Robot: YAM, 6 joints.
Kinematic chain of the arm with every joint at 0, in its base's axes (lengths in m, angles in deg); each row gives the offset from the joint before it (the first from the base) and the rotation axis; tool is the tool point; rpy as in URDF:
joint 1: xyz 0 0 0.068 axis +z
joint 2: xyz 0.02 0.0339 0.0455 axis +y
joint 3: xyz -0.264 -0.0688 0 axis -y
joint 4: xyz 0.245 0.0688 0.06 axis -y
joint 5: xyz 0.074 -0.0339 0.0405 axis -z
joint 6: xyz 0.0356 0 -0.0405 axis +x
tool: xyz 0 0 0 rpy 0 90 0
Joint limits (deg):
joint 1: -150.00..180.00
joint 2: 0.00..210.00
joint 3: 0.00..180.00
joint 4: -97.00..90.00
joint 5: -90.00..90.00
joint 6: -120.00..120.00
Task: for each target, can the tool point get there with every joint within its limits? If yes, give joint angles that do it. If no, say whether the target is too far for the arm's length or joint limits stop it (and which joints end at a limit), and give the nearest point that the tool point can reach.
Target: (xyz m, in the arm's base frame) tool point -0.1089 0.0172 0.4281
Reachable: yes | joints 153.57 37.22 44.99 37.94 -68.51 -42.91
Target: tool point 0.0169 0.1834 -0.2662
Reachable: yes | joints 90.94 188.40 71.01 5.48 33.99 -30.16
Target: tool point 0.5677 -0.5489 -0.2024
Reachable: no: too far | nearest point 0.4306 -0.4163 -0.1241 | short by 0.206 m
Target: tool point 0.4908 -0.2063 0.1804
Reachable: yes | joints -19.65 154.51 150.84 -71.02 55.23 47.77
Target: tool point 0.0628 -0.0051 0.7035
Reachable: yes | joints 145.25 69.82 142.90 15.26 62.58 -58.66
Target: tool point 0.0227 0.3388 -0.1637
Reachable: yes | joints 86.62 163.34 65.76 28.72 4.40 -92.86
